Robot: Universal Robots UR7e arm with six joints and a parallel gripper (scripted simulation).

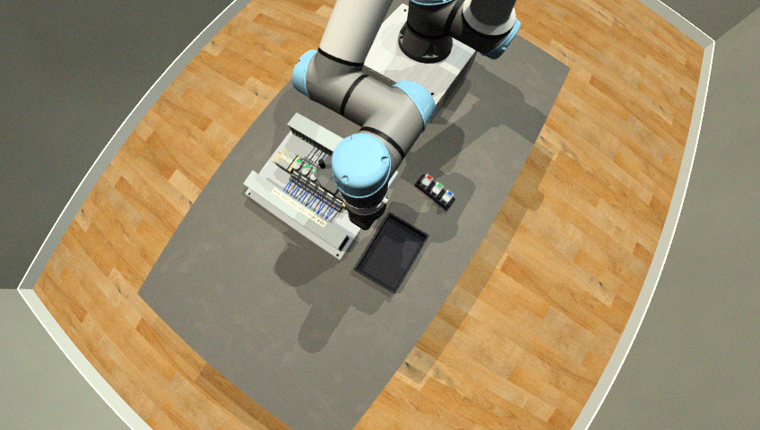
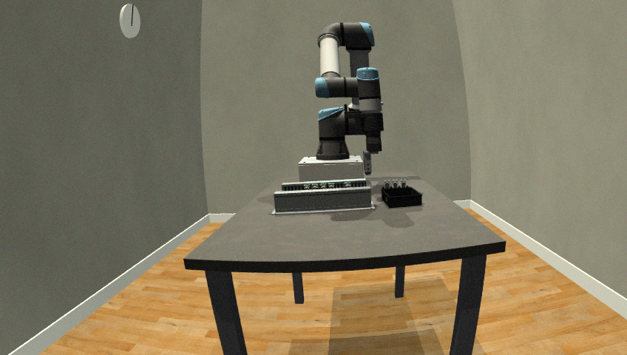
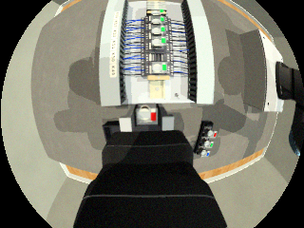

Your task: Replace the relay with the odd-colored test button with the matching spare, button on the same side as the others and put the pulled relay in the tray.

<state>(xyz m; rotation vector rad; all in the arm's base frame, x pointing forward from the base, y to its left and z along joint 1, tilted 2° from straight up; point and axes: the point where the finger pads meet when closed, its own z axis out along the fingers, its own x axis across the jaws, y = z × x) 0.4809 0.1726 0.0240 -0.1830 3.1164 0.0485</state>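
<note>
Now: hand 110 mm to the right of the tray, 110 mm above it and 20 mm short of it. Round my hand: black spare holder (170 mm behind, 110 mm below, 100 mm to the left); panel (150 mm to the right, 120 mm below, 10 mm behind).
</note>
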